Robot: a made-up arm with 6 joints. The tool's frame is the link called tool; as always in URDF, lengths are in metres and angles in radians. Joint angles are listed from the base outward.
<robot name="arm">
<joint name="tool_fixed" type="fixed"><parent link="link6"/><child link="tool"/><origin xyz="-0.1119 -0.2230 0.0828" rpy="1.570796 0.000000 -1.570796"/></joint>
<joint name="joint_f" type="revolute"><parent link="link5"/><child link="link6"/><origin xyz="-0.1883 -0.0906 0.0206" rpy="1.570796 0.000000 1.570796"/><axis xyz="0 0 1"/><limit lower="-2.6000" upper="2.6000"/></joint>
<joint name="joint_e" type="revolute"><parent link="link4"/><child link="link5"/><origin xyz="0.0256 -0.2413 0.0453" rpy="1.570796 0.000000 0.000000"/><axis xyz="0 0 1"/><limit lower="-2.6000" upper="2.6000"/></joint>
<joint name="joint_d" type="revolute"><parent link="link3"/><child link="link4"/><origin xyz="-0.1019 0.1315 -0.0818" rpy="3.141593 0.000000 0.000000"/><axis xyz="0 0 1"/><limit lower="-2.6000" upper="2.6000"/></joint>
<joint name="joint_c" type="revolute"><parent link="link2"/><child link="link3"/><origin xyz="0.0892 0.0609 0.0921" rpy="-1.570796 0.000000 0.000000"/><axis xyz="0 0 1"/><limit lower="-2.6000" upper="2.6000"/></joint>
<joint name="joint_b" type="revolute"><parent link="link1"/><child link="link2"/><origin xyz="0.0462 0.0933 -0.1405" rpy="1.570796 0.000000 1.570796"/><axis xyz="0 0 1"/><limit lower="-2.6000" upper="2.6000"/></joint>
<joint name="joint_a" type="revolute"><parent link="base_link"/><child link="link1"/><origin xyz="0.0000 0.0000 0.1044" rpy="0.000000 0.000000 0.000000"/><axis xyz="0 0 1"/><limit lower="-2.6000" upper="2.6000"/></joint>
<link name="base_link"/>
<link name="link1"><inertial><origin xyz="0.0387 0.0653 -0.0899"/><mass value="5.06"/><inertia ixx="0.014" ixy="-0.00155" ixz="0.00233" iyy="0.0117" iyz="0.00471" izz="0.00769"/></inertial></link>
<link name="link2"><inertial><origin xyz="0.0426 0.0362 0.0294"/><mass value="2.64"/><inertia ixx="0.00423" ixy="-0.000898" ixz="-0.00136" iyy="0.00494" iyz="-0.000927" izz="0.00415"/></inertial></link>
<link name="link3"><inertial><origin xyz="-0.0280 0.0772 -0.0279"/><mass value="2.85"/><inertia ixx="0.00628" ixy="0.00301" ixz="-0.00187" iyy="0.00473" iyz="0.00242" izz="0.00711"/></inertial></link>
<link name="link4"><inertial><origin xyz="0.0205 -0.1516 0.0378"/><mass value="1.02"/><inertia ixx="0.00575" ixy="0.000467" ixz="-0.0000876" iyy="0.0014" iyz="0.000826" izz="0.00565"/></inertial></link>
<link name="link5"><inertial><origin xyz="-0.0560 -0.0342 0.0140"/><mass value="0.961"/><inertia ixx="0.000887" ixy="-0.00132" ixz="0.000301" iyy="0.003" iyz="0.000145" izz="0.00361"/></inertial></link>
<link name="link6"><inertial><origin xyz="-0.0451 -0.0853 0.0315"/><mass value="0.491"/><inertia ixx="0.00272" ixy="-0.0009" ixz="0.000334" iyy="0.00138" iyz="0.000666" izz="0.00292"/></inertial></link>
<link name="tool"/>
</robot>
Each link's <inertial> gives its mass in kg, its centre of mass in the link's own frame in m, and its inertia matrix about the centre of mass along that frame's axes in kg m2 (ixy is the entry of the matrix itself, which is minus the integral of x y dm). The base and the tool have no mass. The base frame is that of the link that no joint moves.
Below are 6 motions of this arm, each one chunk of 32 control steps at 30 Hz.
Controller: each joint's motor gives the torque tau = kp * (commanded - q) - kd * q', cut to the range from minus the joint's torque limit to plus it. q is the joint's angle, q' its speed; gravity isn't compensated. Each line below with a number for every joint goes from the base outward.
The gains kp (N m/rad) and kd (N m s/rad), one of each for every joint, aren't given. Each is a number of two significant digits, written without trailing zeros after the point. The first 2 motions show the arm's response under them.
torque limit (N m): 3.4 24 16 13 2.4 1.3
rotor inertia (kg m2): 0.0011 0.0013 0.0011 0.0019 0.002 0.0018
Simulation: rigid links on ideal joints. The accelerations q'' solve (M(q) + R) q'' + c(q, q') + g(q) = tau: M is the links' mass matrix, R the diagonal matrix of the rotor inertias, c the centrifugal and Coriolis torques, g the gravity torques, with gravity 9.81 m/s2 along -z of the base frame. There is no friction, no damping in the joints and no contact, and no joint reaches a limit. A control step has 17 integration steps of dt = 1/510 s. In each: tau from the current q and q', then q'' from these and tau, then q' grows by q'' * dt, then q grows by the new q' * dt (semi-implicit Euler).
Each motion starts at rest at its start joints. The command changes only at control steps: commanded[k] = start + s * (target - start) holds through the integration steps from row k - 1 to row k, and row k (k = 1, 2, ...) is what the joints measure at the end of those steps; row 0 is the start. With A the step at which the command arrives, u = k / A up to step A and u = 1 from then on. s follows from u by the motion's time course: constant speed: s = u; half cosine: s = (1 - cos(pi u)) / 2; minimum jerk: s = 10 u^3 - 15 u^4 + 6 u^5; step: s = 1 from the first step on.
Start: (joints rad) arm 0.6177 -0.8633 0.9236 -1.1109 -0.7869 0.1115
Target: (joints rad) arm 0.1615 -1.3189 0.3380 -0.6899 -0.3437 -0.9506
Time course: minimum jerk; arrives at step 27
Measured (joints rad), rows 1 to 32:
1: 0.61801 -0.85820 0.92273 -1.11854 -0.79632 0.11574
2: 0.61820 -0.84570 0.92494 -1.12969 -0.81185 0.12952
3: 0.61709 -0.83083 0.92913 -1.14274 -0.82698 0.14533
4: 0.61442 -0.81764 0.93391 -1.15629 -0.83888 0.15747
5: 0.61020 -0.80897 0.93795 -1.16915 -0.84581 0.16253
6: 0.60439 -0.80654 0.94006 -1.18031 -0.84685 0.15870
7: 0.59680 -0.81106 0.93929 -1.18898 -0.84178 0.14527
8: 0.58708 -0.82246 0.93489 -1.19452 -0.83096 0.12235
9: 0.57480 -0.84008 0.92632 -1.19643 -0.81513 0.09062
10: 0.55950 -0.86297 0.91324 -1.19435 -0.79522 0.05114
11: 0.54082 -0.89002 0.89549 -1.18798 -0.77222 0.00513
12: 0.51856 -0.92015 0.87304 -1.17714 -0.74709 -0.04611
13: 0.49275 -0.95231 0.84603 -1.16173 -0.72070 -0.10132
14: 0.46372 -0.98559 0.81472 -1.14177 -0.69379 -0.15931
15: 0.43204 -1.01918 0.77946 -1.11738 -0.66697 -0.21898
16: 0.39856 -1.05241 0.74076 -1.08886 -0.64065 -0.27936
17: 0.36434 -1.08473 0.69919 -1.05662 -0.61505 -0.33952
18: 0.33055 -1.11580 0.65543 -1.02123 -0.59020 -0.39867
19: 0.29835 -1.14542 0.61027 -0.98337 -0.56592 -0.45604
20: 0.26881 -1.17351 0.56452 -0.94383 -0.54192 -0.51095
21: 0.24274 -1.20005 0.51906 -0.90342 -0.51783 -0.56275
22: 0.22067 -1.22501 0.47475 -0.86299 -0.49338 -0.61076
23: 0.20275 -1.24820 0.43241 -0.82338 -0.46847 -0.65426
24: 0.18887 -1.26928 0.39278 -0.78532 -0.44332 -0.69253
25: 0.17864 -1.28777 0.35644 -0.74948 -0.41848 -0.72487
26: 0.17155 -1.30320 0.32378 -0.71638 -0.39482 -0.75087
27: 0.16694 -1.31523 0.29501 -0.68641 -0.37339 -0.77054
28: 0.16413 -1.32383 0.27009 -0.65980 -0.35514 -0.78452
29: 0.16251 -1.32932 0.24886 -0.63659 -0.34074 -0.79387
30: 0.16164 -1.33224 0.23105 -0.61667 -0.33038 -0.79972
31: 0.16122 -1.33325 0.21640 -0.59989 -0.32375 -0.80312
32: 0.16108 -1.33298 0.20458 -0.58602 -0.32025 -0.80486
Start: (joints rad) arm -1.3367 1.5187 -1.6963 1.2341 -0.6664 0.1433
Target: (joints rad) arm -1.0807 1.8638 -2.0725 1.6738 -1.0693 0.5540
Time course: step
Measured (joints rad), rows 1 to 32:
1: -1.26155 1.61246 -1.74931 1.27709 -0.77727 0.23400
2: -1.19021 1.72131 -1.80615 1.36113 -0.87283 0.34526
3: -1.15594 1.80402 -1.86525 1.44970 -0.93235 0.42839
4: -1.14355 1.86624 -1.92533 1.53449 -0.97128 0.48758
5: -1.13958 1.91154 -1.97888 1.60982 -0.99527 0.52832
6: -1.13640 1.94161 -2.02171 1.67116 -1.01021 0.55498
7: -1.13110 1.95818 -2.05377 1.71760 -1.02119 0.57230
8: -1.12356 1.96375 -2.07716 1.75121 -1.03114 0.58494
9: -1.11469 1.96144 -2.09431 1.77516 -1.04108 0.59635
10: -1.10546 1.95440 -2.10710 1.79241 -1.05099 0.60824
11: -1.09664 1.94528 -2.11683 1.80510 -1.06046 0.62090
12: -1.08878 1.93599 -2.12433 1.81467 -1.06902 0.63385
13: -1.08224 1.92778 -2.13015 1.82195 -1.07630 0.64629
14: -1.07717 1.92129 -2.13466 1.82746 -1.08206 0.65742
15: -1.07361 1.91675 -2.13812 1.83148 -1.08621 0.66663
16: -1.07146 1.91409 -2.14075 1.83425 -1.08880 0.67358
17: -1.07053 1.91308 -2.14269 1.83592 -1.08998 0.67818
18: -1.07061 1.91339 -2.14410 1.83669 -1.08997 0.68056
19: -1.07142 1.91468 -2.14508 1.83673 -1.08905 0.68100
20: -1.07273 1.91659 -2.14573 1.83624 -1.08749 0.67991
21: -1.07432 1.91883 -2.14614 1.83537 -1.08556 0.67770
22: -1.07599 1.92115 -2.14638 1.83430 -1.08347 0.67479
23: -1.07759 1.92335 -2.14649 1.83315 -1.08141 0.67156
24: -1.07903 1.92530 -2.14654 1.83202 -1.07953 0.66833
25: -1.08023 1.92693 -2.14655 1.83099 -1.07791 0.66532
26: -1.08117 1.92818 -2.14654 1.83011 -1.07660 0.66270
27: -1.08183 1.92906 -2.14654 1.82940 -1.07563 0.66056
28: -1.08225 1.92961 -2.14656 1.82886 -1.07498 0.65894
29: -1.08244 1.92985 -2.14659 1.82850 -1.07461 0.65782
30: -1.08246 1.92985 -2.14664 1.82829 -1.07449 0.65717
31: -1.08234 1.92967 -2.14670 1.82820 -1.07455 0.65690
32: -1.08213 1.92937 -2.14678 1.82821 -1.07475 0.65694
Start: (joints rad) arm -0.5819 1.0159 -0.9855 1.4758 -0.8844 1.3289
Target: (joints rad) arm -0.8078 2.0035 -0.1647 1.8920 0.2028 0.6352
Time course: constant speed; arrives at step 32
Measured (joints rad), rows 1 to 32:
1: -0.58471 1.00700 -0.97193 1.48968 -0.88032 1.32725
2: -0.58770 0.98867 -0.95560 1.51141 -0.87968 1.32165
3: -0.59069 0.96855 -0.93834 1.53555 -0.87991 1.31707
4: -0.59377 0.95280 -0.91988 1.56032 -0.87809 1.31420
5: -0.59719 0.94575 -0.90011 1.58458 -0.87183 1.31144
6: -0.60121 0.94985 -0.87909 1.60757 -0.85952 1.30696
7: -0.60605 0.96593 -0.85697 1.62875 -0.84038 1.29948
8: -0.61180 0.99341 -0.83389 1.64786 -0.81436 1.28840
9: -0.61845 1.03074 -0.80998 1.66489 -0.78201 1.27365
10: -0.62590 1.07579 -0.78533 1.68006 -0.74431 1.25539
11: -0.63400 1.12624 -0.76001 1.69378 -0.70245 1.23389
12: -0.64257 1.17992 -0.73411 1.70648 -0.65766 1.20944
13: -0.65141 1.23490 -0.70768 1.71859 -0.61104 1.18241
14: -0.66031 1.28972 -0.68081 1.73043 -0.56354 1.15320
15: -0.66909 1.34332 -0.65359 1.74219 -0.51591 1.12228
16: -0.67760 1.39506 -0.62609 1.75396 -0.46864 1.09012
17: -0.68573 1.44463 -0.59838 1.76572 -0.42209 1.05718
18: -0.69347 1.49204 -0.57054 1.77740 -0.37642 1.02387
19: -0.70083 1.53746 -0.54265 1.78895 -0.33168 0.99050
20: -0.70789 1.58120 -0.51477 1.80031 -0.28784 0.95731
21: -0.71473 1.62362 -0.48697 1.81145 -0.24477 0.92445
22: -0.72146 1.66507 -0.45930 1.82237 -0.20235 0.89196
23: -0.72816 1.70586 -0.43183 1.83308 -0.16045 0.85982
24: -0.73487 1.74622 -0.40458 1.84362 -0.11894 0.82798
25: -0.74165 1.78630 -0.37757 1.85400 -0.07775 0.79634
26: -0.74851 1.82617 -0.35082 1.86426 -0.03684 0.76485
27: -0.75545 1.86583 -0.32435 1.87443 0.00378 0.73348
28: -0.76245 1.90523 -0.29813 1.88455 0.04406 0.70226
29: -0.76951 1.94430 -0.27218 1.89463 0.08393 0.67126
30: -0.77660 1.98295 -0.24649 1.90470 0.12332 0.64059
31: -0.78371 2.02112 -0.22104 1.91479 0.16215 0.61040
32: -0.79082 2.05874 -0.19584 1.92491 0.20035 0.58083

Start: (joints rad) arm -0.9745 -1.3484 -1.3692 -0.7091 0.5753 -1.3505
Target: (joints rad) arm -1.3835 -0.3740 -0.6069 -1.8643 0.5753 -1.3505
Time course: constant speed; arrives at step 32
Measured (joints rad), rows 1 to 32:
1: -0.97354 -1.35261 -1.37656 -0.70759 0.57746 -1.36148
2: -0.97393 -1.36204 -1.38855 -0.70013 0.58864 -1.38597
3: -0.97806 -1.37201 -1.40091 -0.69174 0.60823 -1.41462
4: -0.98633 -1.37858 -1.41144 -0.68527 0.63177 -1.44048
5: -0.99808 -1.37907 -1.41880 -0.68242 0.65549 -1.45955
6: -1.01224 -1.37205 -1.42223 -0.68419 0.67693 -1.47067
7: -1.02776 -1.35714 -1.42140 -0.69101 0.69467 -1.47471
8: -1.04377 -1.33481 -1.41632 -0.70290 0.70813 -1.47349
9: -1.05968 -1.30617 -1.40724 -0.71956 0.71730 -1.46900
10: -1.07515 -1.27276 -1.39460 -0.74050 0.72253 -1.46277
11: -1.09006 -1.23633 -1.37887 -0.76513 0.72443 -1.45582
12: -1.10439 -1.19867 -1.36058 -0.79285 0.72368 -1.44865
13: -1.11820 -1.16143 -1.34020 -0.82311 0.72100 -1.44150
14: -1.13150 -1.12592 -1.31820 -0.85539 0.71703 -1.43450
15: -1.14430 -1.09298 -1.29497 -0.88923 0.71239 -1.42773
16: -1.15656 -1.06286 -1.27089 -0.92422 0.70763 -1.42129
17: -1.16828 -1.03526 -1.24627 -0.96003 0.70317 -1.41525
18: -1.17950 -1.00940 -1.22135 -0.99635 0.69932 -1.40957
19: -1.19032 -0.98423 -1.19630 -1.03299 0.69623 -1.40411
20: -1.20096 -0.95865 -1.17122 -1.06983 0.69386 -1.39863
21: -1.21165 -0.93179 -1.14614 -1.10682 0.69203 -1.39289
22: -1.22268 -0.90313 -1.12104 -1.14401 0.69044 -1.38663
23: -1.23424 -0.87259 -1.09587 -1.18147 0.68874 -1.37975
24: -1.24643 -0.84041 -1.07055 -1.21933 0.68664 -1.37222
25: -1.25925 -0.80704 -1.04496 -1.25771 0.68397 -1.36418
26: -1.27258 -0.77287 -1.01903 -1.29672 0.68063 -1.35584
27: -1.28624 -0.73822 -0.99263 -1.33648 0.67662 -1.34746
28: -1.30004 -0.70320 -0.96568 -1.37705 0.67196 -1.33933
29: -1.31380 -0.66779 -0.93809 -1.41850 0.66669 -1.33174
30: -1.32737 -0.63192 -0.90981 -1.46085 0.66080 -1.32497
31: -1.34067 -0.59550 -0.88077 -1.50413 0.65428 -1.31928
32: -1.35364 -0.55845 -0.85093 -1.54832 0.64712 -1.31491

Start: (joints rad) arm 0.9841 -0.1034 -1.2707 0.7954 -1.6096 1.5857
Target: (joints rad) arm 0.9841 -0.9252 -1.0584 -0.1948 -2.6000 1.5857
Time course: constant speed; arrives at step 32
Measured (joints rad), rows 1 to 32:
1: 0.98330 -0.12159 -1.27335 0.78578 -1.60913 1.59361
2: 0.98243 -0.16745 -1.27486 0.76953 -1.61720 1.60834
3: 0.98251 -0.23296 -1.27543 0.74939 -1.63611 1.62244
4: 0.98345 -0.31025 -1.27523 0.72626 -1.66224 1.63369
5: 0.98472 -0.39180 -1.27408 0.70080 -1.69207 1.64138
6: 0.98568 -0.47100 -1.27184 0.67376 -1.72318 1.64540
7: 0.98581 -0.54268 -1.26858 0.64587 -1.75423 1.64610
8: 0.98489 -0.60334 -1.26462 0.61773 -1.78462 1.64435
9: 0.98303 -0.65128 -1.26037 0.58971 -1.81428 1.64132
10: 0.98062 -0.68639 -1.25620 0.56192 -1.84335 1.63838
11: 0.97821 -0.70987 -1.25231 0.53431 -1.87211 1.63676
12: 0.97625 -0.72384 -1.24876 0.50672 -1.90084 1.63737
13: 0.97508 -0.73093 -1.24545 0.47903 -1.92981 1.64064
14: 0.97481 -0.73391 -1.24222 0.45112 -1.95924 1.64647
15: 0.97536 -0.73541 -1.23893 0.42293 -1.98921 1.65436
16: 0.97657 -0.73766 -1.23546 0.39448 -2.01974 1.66357
17: 0.97820 -0.74239 -1.23173 0.36580 -2.05073 1.67328
18: 0.98004 -0.75076 -1.22776 0.33693 -2.08204 1.68276
19: 0.98187 -0.76333 -1.22361 0.30798 -2.11349 1.69145
20: 0.98356 -0.78015 -1.21936 0.27903 -2.14491 1.69903
21: 0.98497 -0.80081 -1.21510 0.25020 -2.17620 1.70535
22: 0.98604 -0.82462 -1.21093 0.22157 -2.20729 1.71039
23: 0.98675 -0.85066 -1.20689 0.19324 -2.23817 1.71424
24: 0.98710 -0.87797 -1.20303 0.16525 -2.26889 1.71706
25: 0.98715 -0.90558 -1.19937 0.13765 -2.29954 1.71901
26: 0.98695 -0.93270 -1.19589 0.11041 -2.33022 1.72031
27: 0.98658 -0.95869 -1.19258 0.08350 -2.36106 1.72115
28: 0.98614 -0.98313 -1.18942 0.05689 -2.39214 1.72176
29: 0.98568 -1.00584 -1.18635 0.03050 -2.42355 1.72232
30: 0.98527 -1.02684 -1.18337 0.00429 -2.45535 1.72300
31: 0.98493 -1.04632 -1.18044 -0.02179 -2.48754 1.72390
32: 0.98468 -1.06459 -1.17753 -0.04778 -2.52009 1.72506

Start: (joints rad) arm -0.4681 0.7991 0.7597 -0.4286 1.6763 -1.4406
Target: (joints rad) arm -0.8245 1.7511 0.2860 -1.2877 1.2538 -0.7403
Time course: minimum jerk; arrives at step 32
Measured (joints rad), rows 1 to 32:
1: -0.46784 0.80850 0.76211 -0.43353 1.68264 -1.44511
2: -0.46823 0.82951 0.76849 -0.44420 1.69421 -1.45966
3: -0.46953 0.85468 0.77688 -0.45877 1.70582 -1.48088
4: -0.47148 0.87949 0.78568 -0.47596 1.71465 -1.50412
5: -0.47401 0.90206 0.79359 -0.49494 1.71892 -1.52548
6: -0.47723 0.92241 0.79962 -0.51522 1.71777 -1.54234
7: -0.48143 0.94164 0.80302 -0.53660 1.71110 -1.55329
8: -0.48693 0.96130 0.80334 -0.55908 1.69942 -1.55770
9: -0.49406 0.98300 0.80031 -0.58281 1.68363 -1.55549
10: -0.50304 1.00811 0.79385 -0.60797 1.66479 -1.54687
11: -0.51401 1.03760 0.78405 -0.63475 1.64391 -1.53232
12: -0.52698 1.07200 0.77108 -0.66332 1.62184 -1.51250
13: -0.54184 1.11140 0.75522 -0.69375 1.59922 -1.48818
14: -0.55838 1.15544 0.73680 -0.72604 1.57644 -1.46021
15: -0.57630 1.20346 0.71625 -0.76013 1.55371 -1.42943
16: -0.59528 1.25455 0.69397 -0.79583 1.53109 -1.39660
17: -0.61494 1.30764 0.67045 -0.83292 1.50857 -1.36240
18: -0.63495 1.36162 0.64612 -0.87108 1.48610 -1.32739
19: -0.65497 1.41536 0.62146 -0.90997 1.46369 -1.29208
20: -0.67471 1.46782 0.59690 -0.94915 1.44138 -1.25694
21: -0.69390 1.51805 0.57283 -0.98817 1.41932 -1.22237
22: -0.71230 1.56521 0.54961 -1.02655 1.39770 -1.18881
23: -0.72971 1.60860 0.52757 -1.06379 1.37681 -1.15665
24: -0.74593 1.64767 0.50698 -1.09937 1.35696 -1.12627
25: -0.76078 1.68198 0.48805 -1.13283 1.33848 -1.09805
26: -0.77412 1.71123 0.47097 -1.16373 1.32167 -1.07231
27: -0.78582 1.73528 0.45582 -1.19168 1.30680 -1.04932
28: -0.79580 1.75412 0.44266 -1.21642 1.29403 -1.02928
29: -0.80403 1.76793 0.43147 -1.23774 1.28346 -1.01229
30: -0.81055 1.77705 0.42214 -1.25561 1.27506 -0.99832
31: -0.81546 1.78204 0.41449 -1.27014 1.26867 -0.98720
32: -0.81896 1.78365 0.40823 -1.28161 1.26400 -0.97857

